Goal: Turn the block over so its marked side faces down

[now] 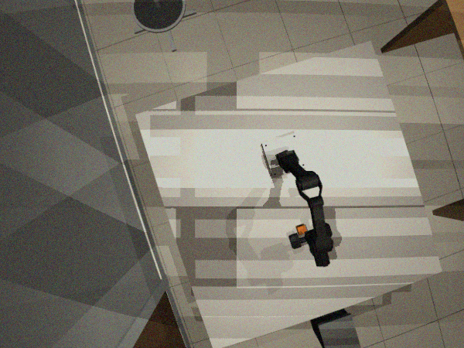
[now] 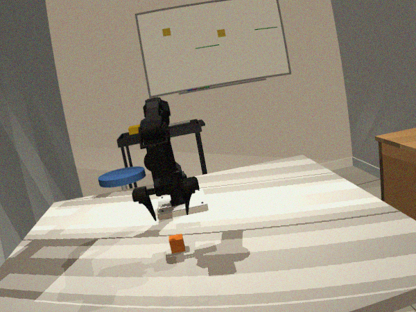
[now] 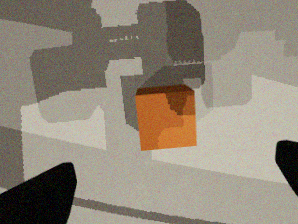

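Now: the block 10 mm behind my gripper tip and 80 mm below it.
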